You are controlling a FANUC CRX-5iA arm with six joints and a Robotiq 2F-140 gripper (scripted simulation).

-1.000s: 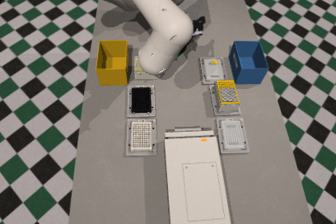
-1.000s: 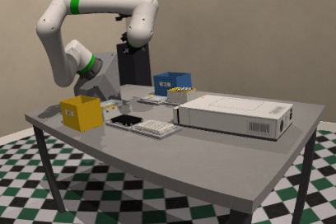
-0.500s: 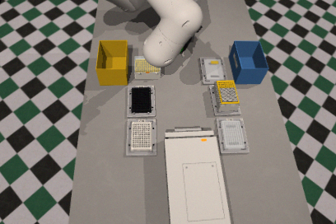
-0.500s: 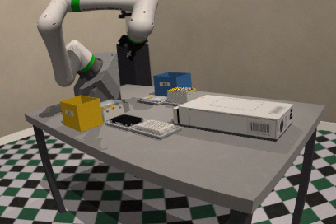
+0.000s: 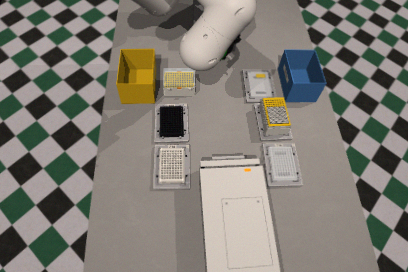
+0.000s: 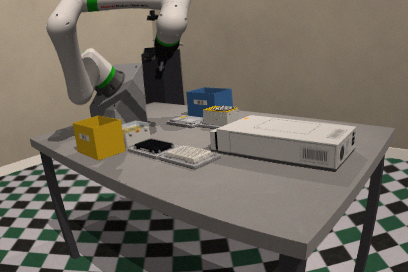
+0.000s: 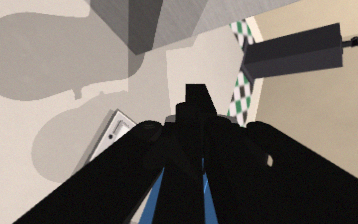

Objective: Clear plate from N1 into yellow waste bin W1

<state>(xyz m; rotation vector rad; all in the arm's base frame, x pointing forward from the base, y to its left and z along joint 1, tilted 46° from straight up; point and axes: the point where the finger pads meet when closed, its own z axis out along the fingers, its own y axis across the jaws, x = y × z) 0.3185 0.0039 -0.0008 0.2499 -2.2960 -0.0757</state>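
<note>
My gripper is now 39 cm short of the clear plate, 22 cm above it and 12 cm to the right of it. The rest, counted from my hand: yellow tip box (20 cm ahead, 19 cm below, 13 cm to the left); blue bin (29 cm to the left, 20 cm below, 4 cm ahead); lidded plate (22 cm below, 12 cm to the left, 4 cm ahead).
</note>
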